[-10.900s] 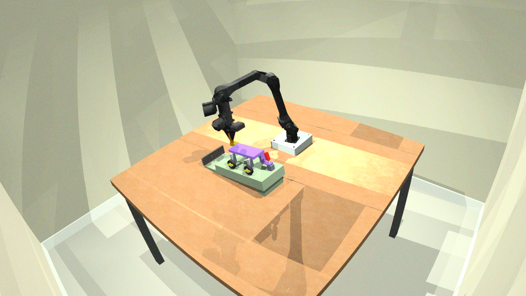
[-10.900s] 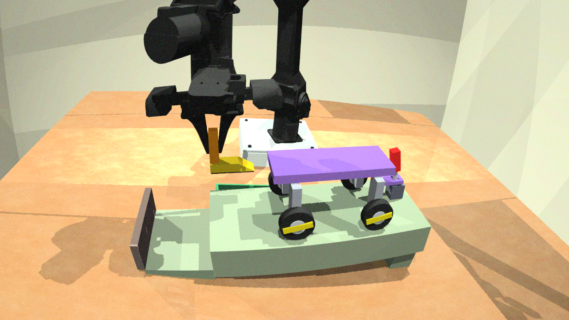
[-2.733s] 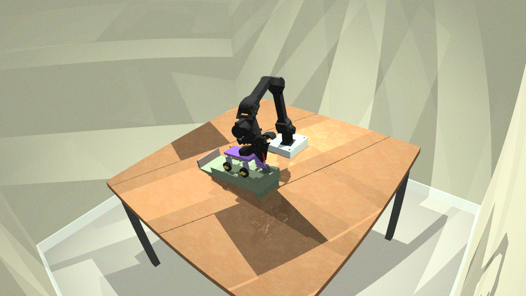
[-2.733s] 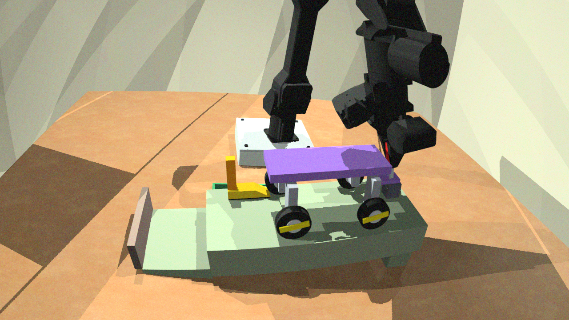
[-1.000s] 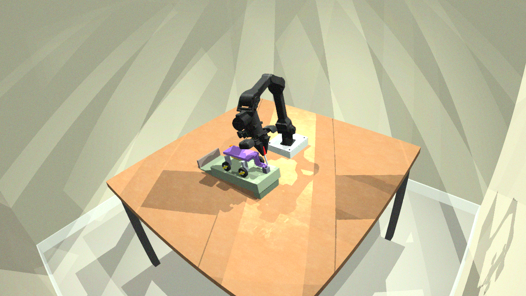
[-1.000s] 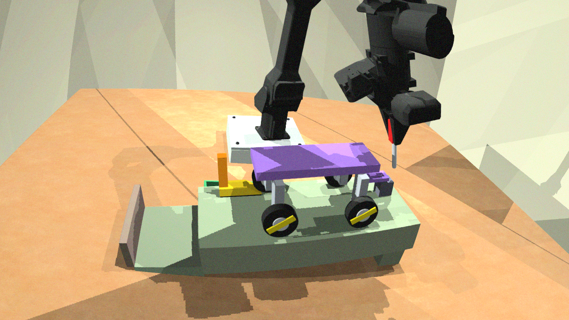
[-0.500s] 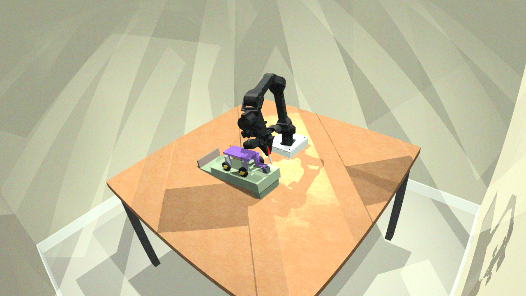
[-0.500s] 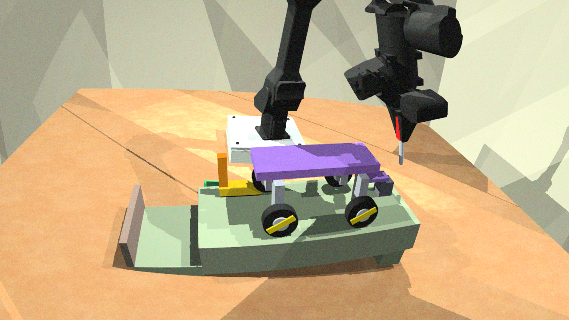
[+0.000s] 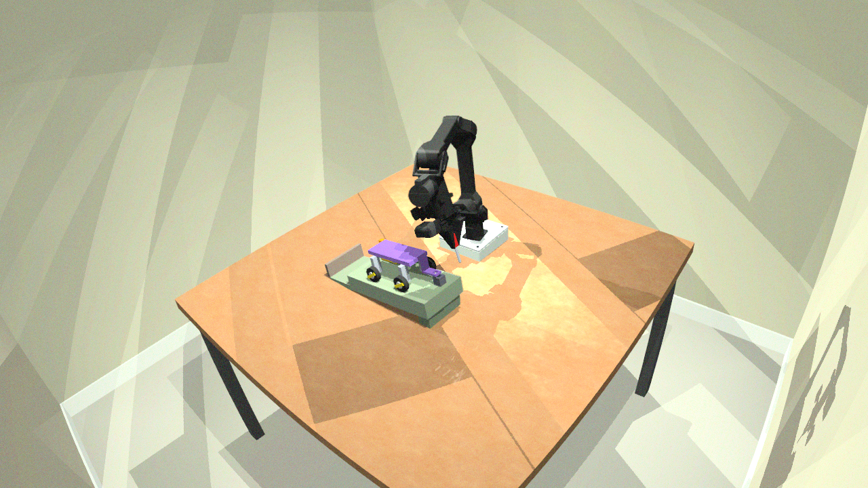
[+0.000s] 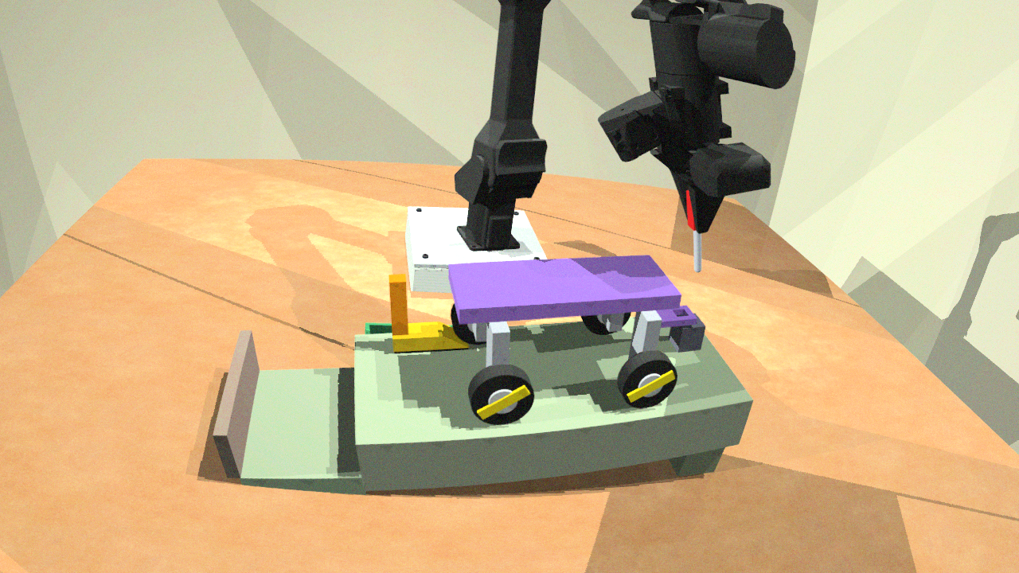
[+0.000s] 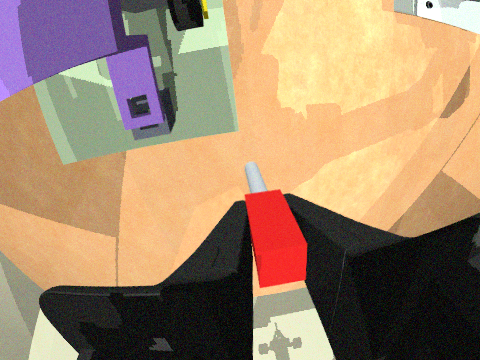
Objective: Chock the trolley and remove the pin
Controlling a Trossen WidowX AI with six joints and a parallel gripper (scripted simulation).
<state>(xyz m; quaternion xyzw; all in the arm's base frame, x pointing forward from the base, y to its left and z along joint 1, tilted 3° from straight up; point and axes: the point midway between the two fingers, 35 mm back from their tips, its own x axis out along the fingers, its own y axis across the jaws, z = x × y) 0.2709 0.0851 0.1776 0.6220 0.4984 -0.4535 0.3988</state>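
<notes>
The green tray lies 22 cm to the right of my gripper tip, 19 cm below it and 9 cm behind it. Also, from my gripper tip: purple trolley: 15 cm to the right, 7 cm below, 5 cm ahead; pale green ramp: 15 cm to the right, 13 cm below, 5 cm ahead; red-headed stop pin: right at my gripper tip.
</notes>
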